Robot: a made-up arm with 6 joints.
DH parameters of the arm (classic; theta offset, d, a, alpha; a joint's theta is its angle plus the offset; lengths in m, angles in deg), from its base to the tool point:
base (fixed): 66.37 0 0.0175 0
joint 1: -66.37 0.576 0.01 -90
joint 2: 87.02 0 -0.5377 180
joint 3: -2.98 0.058 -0.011 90
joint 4: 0 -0.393 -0.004 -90
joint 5: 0 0.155 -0.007 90
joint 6: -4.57 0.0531 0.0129 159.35
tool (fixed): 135.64 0.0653 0 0
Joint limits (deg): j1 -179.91..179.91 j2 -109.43..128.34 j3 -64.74..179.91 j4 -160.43..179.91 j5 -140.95..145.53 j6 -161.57..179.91
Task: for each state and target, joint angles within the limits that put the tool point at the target. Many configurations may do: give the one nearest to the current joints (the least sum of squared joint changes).
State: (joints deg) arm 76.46 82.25 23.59 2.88 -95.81 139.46
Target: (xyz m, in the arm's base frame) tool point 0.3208 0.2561 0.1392
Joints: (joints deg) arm 73.14 104.47 -12.75 -15.64 -95.72 139.53
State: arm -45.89 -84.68 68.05 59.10 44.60 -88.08
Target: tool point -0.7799 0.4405 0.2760
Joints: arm -35.06 -104.37 73.95 58.52 37.76 -89.33
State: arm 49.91 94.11 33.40 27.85 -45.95 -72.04
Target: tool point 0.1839 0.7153 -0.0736
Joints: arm 87.96 125.29 53.49 41.01 -47.35 -78.51
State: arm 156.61 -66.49 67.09 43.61 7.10 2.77
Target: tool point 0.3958 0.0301 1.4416
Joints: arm 158.98 -27.95 60.47 44.24 7.75 3.39
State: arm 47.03 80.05 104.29 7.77 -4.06 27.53
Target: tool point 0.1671 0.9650 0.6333
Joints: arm 92.22 94.03 101.27 6.68 -5.07 26.39
